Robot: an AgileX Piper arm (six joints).
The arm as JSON. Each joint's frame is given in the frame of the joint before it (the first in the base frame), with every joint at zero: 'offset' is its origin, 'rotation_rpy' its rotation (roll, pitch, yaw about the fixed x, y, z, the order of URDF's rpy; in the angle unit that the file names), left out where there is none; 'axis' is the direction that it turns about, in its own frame. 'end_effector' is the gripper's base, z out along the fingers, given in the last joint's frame.
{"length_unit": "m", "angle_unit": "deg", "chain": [
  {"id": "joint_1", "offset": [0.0, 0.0, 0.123], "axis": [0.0, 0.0, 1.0]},
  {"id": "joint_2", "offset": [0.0, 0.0, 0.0], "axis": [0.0, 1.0, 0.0]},
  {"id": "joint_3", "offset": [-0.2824, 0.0, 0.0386], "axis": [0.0, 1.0, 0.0]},
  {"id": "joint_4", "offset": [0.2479, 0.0, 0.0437], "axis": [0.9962, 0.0, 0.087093]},
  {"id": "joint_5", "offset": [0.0, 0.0, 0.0], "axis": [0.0, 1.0, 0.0]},
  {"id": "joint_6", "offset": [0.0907, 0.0, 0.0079], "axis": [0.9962, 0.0, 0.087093]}
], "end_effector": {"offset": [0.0, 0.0, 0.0], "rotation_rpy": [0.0, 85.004, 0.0]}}
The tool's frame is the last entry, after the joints.
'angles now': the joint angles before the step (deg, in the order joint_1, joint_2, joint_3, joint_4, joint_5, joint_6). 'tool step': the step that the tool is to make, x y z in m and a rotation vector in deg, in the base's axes. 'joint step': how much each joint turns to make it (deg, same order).
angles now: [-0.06, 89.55, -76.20, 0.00, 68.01, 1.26]
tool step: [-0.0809, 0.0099, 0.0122, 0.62, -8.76, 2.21]
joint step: [2.30, -19.07, 16.44, 0.46, -6.15, 0.01]
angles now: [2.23, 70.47, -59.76, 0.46, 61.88, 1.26]
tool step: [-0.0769, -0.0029, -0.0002, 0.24, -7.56, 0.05]
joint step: [0.07, -18.73, 12.37, -0.07, -1.20, 0.02]
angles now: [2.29, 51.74, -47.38, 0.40, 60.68, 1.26]
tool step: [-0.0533, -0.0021, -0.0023, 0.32, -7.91, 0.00]
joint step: [0.04, -14.72, 6.52, -0.02, 0.29, 0.04]
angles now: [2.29, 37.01, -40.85, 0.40, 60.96, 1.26]
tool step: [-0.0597, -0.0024, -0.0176, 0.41, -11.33, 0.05]
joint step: [0.03, -19.43, 7.62, -0.03, 0.47, -0.03]
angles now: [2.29, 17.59, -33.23, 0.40, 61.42, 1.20]
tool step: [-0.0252, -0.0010, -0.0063, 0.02, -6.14, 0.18]
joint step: [0.00, -8.93, 1.77, 0.00, 1.03, -0.28]
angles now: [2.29, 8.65, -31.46, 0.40, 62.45, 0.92]
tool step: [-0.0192, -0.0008, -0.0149, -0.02, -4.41, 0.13]
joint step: [0.03, -8.36, 2.82, -0.02, 1.14, -0.20]
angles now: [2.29, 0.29, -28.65, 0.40, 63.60, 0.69]
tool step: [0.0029, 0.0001, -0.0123, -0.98, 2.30, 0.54]
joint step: [0.01, -0.48, 2.42, -0.01, 0.41, -1.03]
